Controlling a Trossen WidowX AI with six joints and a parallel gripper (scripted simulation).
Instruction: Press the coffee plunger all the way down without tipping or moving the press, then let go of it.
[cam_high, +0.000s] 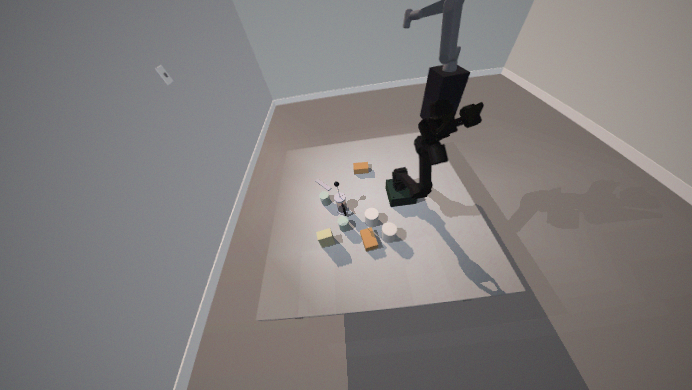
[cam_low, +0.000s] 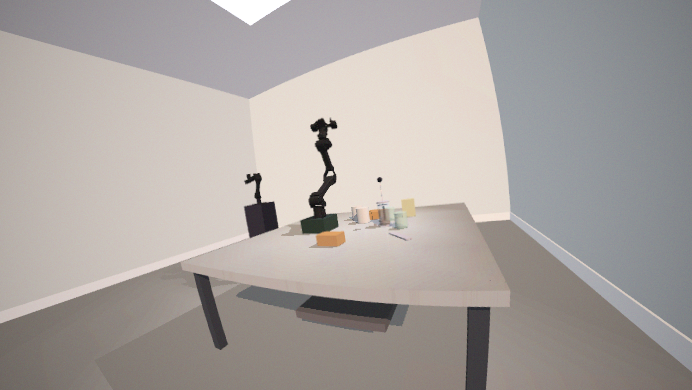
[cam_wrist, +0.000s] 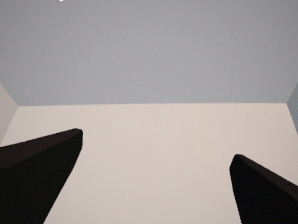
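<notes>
My gripper tip is now 620 mm above the coffee press, 380 mm short of it and 270 mm to the left of it.
</notes>
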